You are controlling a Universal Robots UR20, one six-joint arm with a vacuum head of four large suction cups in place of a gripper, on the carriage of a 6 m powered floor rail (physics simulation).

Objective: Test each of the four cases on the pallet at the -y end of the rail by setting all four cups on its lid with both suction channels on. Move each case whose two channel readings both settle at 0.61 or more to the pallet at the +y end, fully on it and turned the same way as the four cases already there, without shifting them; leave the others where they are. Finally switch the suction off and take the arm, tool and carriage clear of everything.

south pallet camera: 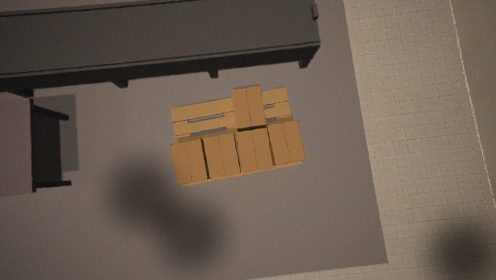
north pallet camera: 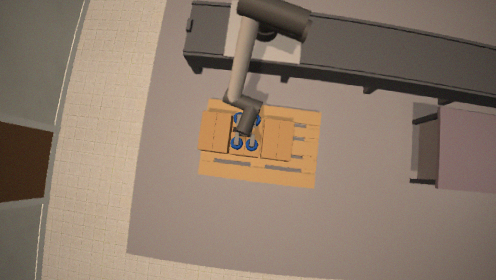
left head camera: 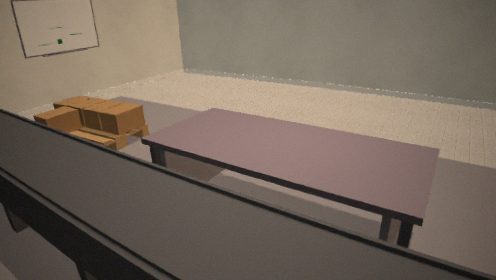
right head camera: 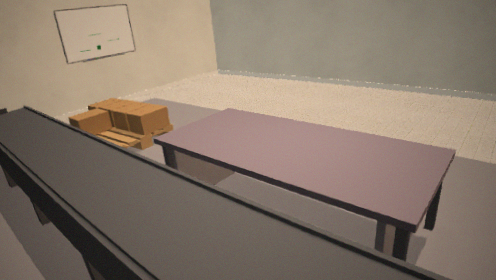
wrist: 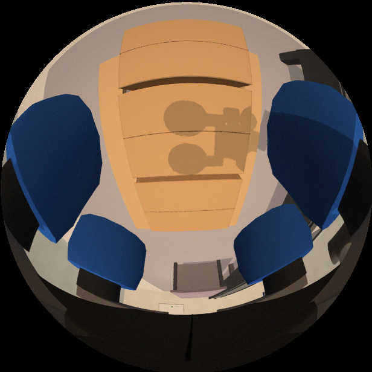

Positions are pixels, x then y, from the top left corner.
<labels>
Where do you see a pallet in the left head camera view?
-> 116, 142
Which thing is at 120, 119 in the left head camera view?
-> A case.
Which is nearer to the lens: the pallet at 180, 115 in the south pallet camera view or the case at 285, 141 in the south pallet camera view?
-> The case.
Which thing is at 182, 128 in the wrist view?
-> A case.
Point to a case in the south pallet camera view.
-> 222, 158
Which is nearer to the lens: the case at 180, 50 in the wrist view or the pallet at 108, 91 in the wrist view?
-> The case.
</labels>
